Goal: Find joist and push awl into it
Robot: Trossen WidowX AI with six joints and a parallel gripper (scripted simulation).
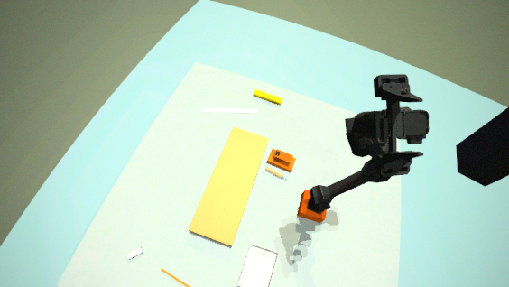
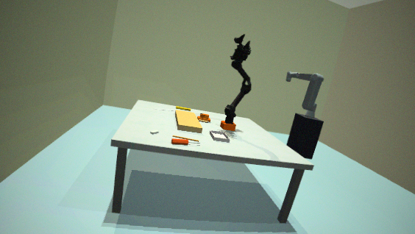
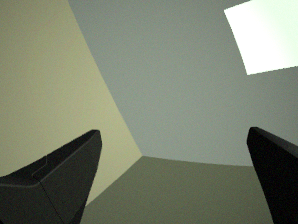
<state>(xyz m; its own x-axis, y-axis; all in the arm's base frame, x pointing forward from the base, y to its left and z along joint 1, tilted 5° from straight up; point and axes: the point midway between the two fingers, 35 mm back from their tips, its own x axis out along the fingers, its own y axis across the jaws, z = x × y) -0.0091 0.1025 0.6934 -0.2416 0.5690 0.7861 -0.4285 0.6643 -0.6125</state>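
My gripper tip is now 730 mm above the stud finder, 290 mm to the left of it and 190 mm short of it. Also, from my gripper tip: long orange stick 770 mm below, 370 mm to the left, 310 mm ahead; then tray 760 mm below, 190 mm to the left, 70 mm ahead; then short pencil-like stick 760 mm below, 220 mm to the right, 150 mm ahead.
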